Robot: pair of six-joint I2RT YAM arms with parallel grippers.
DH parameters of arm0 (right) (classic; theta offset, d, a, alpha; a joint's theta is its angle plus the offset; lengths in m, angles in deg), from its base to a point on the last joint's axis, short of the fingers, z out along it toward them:
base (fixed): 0 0 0 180
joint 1: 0 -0.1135 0.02 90
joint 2: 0 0 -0.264 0
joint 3: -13.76 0 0.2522 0
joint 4: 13.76 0 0.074 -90
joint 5: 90 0 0 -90
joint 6: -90 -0.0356 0 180
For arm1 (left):
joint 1: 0 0.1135 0.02 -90
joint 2: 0 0 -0.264 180
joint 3: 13.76 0 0.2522 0
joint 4: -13.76 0 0.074 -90
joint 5: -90 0 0 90
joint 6: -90 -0.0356 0 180
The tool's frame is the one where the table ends.
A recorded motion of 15 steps. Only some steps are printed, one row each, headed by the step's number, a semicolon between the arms.
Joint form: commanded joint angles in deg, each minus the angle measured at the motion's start. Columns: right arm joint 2, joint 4, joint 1, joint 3, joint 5, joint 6; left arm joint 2, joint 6, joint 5, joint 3, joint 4, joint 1.
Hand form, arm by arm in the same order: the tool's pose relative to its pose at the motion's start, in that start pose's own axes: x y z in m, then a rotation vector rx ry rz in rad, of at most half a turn. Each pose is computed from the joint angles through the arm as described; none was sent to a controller.
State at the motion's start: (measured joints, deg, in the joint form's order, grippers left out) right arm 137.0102 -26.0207 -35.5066 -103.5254 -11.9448 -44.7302; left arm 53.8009 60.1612 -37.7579 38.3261 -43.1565 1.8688
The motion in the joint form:
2: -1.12 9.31 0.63 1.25 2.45 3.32; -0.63 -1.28 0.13 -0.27 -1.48 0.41
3: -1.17 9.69 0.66 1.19 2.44 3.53; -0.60 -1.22 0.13 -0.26 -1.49 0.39
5: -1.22 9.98 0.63 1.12 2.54 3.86; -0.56 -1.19 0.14 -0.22 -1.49 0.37
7: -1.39 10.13 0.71 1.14 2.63 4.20; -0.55 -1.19 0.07 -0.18 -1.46 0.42
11: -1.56 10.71 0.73 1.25 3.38 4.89; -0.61 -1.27 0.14 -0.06 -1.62 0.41
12: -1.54 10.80 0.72 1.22 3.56 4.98; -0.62 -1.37 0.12 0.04 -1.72 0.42
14: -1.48 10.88 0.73 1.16 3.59 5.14; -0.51 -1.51 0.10 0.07 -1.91 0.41
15: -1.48 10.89 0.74 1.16 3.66 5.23; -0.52 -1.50 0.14 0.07 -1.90 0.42
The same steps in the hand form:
2: 0.0064 -0.0152 -0.0067 0.1493 0.0815 -0.0249; 0.0016 0.0036 -0.0015 -0.0131 0.0008 0.0055
3: 0.0061 -0.0153 -0.0070 0.1525 0.0849 -0.0275; 0.0016 0.0035 -0.0014 -0.0135 0.0013 0.0044
5: 0.0061 -0.0149 -0.0070 0.1552 0.0867 -0.0329; 0.0015 0.0034 -0.0014 -0.0137 0.0014 0.0041
7: 0.0048 -0.0146 -0.0077 0.1571 0.0851 -0.0387; 0.0014 0.0032 -0.0016 -0.0122 0.0014 0.0042
11: 0.0046 -0.0151 -0.0084 0.1726 0.0838 -0.0500; 0.0017 0.0028 -0.0021 -0.0126 0.0003 0.0059
12: 0.0047 -0.0152 -0.0084 0.1757 0.0831 -0.0516; 0.0017 0.0025 -0.0024 -0.0123 0.0004 0.0076
14: 0.0048 -0.0156 -0.0082 0.1770 0.0839 -0.0542; 0.0017 0.0027 -0.0022 -0.0153 0.0028 0.0073
15: 0.0047 -0.0157 -0.0082 0.1781 0.0832 -0.0558; 0.0017 0.0027 -0.0023 -0.0154 0.0019 0.0072

